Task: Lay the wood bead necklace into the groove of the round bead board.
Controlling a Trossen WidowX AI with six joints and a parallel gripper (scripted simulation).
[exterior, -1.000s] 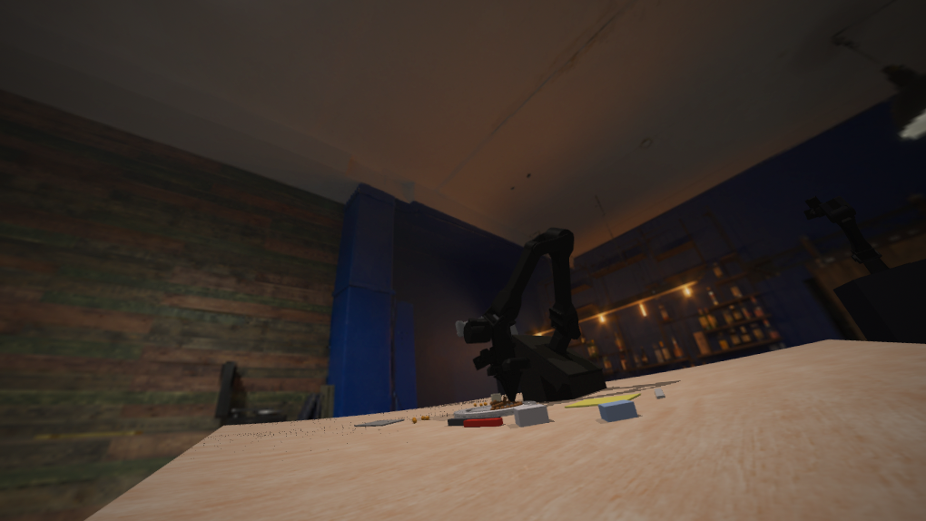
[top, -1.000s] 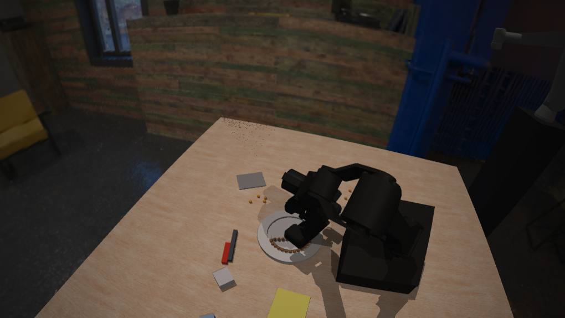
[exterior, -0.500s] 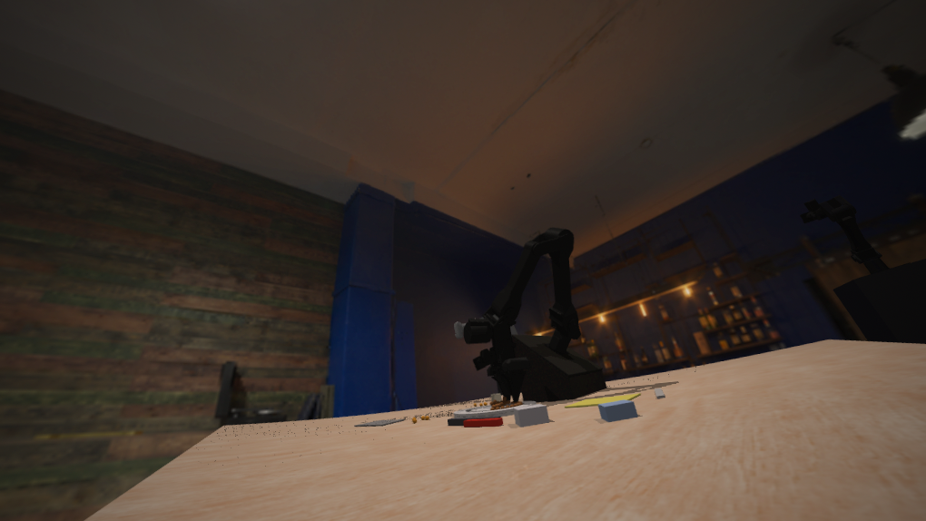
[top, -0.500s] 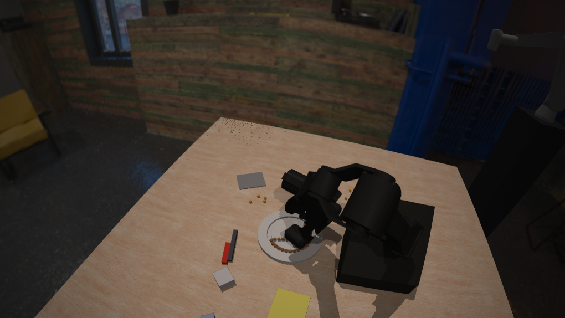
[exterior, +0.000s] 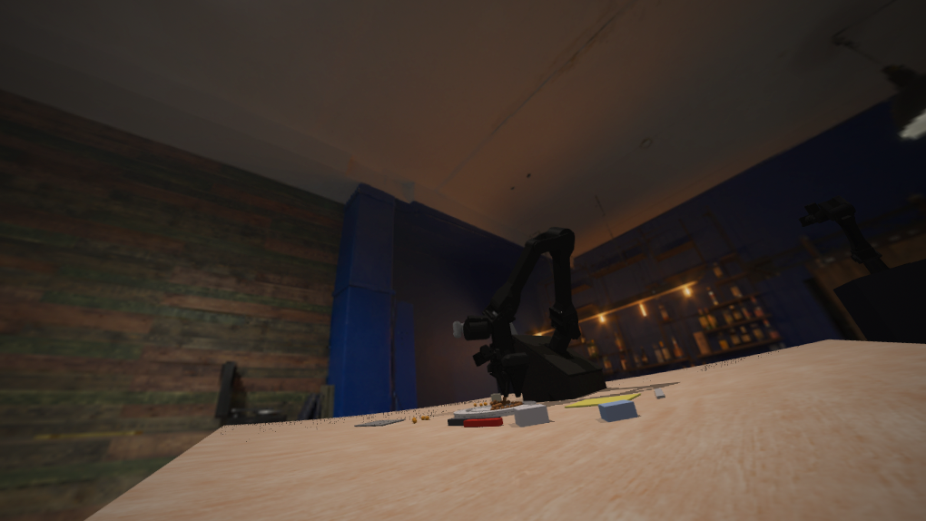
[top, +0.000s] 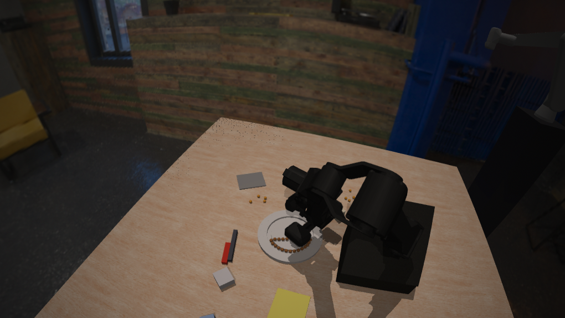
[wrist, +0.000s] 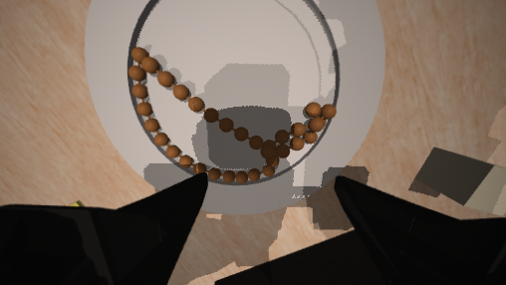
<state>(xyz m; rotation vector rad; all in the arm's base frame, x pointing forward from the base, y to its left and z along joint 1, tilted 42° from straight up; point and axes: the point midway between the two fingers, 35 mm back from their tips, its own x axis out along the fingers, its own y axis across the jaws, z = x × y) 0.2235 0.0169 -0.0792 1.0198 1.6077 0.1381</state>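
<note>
The round white bead board is 60 mm ahead of my gripper tip, 10 mm to the right of it and 20 mm below it. From my gripper tip the other things lie so: dark bar (220 mm ahead, 90 mm to the left, 20 mm below); then yellow sheet (20 mm ahead, 240 mm to the left, 30 mm below); then pale cube (80 mm behind, 120 mm to the right, 10 mm below).
</note>
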